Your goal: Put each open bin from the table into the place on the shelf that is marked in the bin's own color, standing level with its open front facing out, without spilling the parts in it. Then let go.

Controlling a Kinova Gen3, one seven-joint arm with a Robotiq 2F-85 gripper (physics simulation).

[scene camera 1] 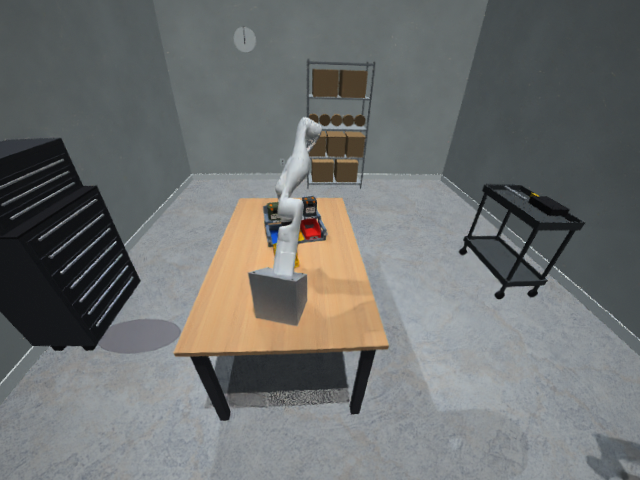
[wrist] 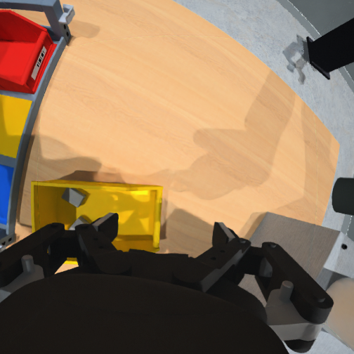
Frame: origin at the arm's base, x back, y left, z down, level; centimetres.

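Seen in the pictures: arm's base, origin of the base link: (scene camera 1: 283, 272).
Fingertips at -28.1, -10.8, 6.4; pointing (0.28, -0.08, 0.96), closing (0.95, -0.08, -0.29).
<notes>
Offsets run from my fingertips to a thing's top centre, as dx, dy, dz. "pt": to the spot under its first point.
A yellow open bin (scene camera 1: 276, 250) (wrist: 112, 210) stands on the table, partly hidden by the arm and the gripper; grey parts (wrist: 74, 196) lie inside it. My gripper (wrist: 164, 228) is open and empty. In the wrist view its left finger overlaps the bin, and its right finger lies past the bin's right end. A red bin @(pt -35.8, -21.6, +12.8) (scene camera 1: 311, 227) (wrist: 20, 55) sits in the blue-grey shelf @(pt -20.5, -17.8, +12.5) (scene camera 1: 312, 239) (wrist: 23, 155). Beside it are the yellow-marked place (wrist: 14, 125) and the blue-marked place (scene camera 1: 273, 236) (wrist: 4, 192), both without a bin where they show.
The grey base block (scene camera 1: 279, 297) (wrist: 300, 245) stands near the table's front part. A dark case @(pt -35.6, -20.0, -4.7) (scene camera 1: 309, 205) and a green case @(pt -37.2, +3.9, -3.5) (scene camera 1: 273, 210) stand on the back part of the shelf. A black cart (scene camera 1: 560, 225) stands off to the right of the table.
</notes>
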